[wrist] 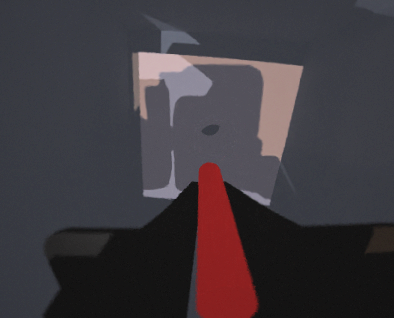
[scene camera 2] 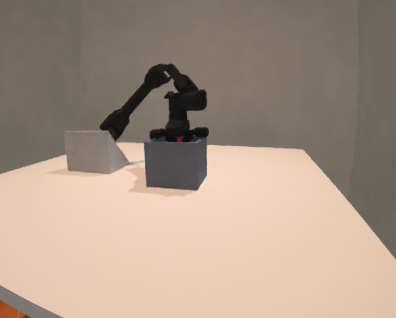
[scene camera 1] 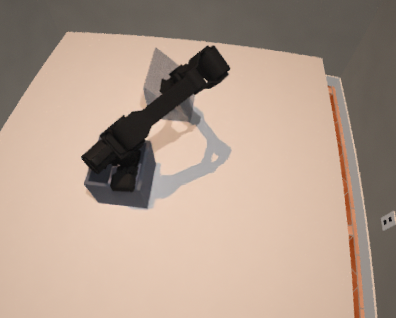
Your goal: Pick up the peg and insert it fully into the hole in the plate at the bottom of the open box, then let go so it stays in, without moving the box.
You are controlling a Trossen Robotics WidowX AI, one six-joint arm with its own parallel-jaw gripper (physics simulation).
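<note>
The red peg is held between the fingers. In the wrist view its far end shows just below the dark hole of the plate; the two are apart in that view. My gripper is shut on the peg. In scene camera 2 the gripper's fingers reach down into the open dark blue-grey box, and a bit of red shows at the box's rim. The peg is hidden in scene camera 1. The box stands upright, its walls close around the fingers.
A grey wedge-shaped block stands at the arm's base, on the pale table. The box walls surround the fingers on all sides. The arm's shadow falls on the table beside the box.
</note>
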